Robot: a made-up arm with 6 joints. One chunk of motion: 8 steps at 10 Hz.
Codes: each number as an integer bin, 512 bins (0 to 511) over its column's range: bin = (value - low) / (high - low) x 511, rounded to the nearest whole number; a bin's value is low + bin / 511 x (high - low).
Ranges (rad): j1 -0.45..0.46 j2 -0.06..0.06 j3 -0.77..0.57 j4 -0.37..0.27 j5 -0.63..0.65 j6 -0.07..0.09
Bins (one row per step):
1: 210 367 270 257 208 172
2: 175 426 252 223 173 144
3: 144 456 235 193 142 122
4: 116 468 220 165 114 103
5: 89 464 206 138 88 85
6: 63 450 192 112 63 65
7: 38 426 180 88 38 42
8: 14 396 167 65 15 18
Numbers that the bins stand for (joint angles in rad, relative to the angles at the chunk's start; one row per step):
1: -0.0760 0.0262 -0.0620 -0.0481 -0.1090 -0.0161
2: -0.1384 0.0400 -0.1092 -0.0907 -0.1967 -0.0249
3: -0.1936 0.0471 -0.1538 -0.1283 -0.2743 -0.0318
4: -0.2434 0.0499 -0.1931 -0.1633 -0.3444 -0.0377
5: -0.2915 0.0490 -0.2298 -0.1972 -0.4096 -0.0434
6: -0.3378 0.0457 -0.2665 -0.2297 -0.4722 -0.0496
7: -0.3823 0.0400 -0.2980 -0.2598 -0.5348 -0.0568
8: -0.4251 0.0330 -0.3321 -0.2886 -0.5924 -0.0644

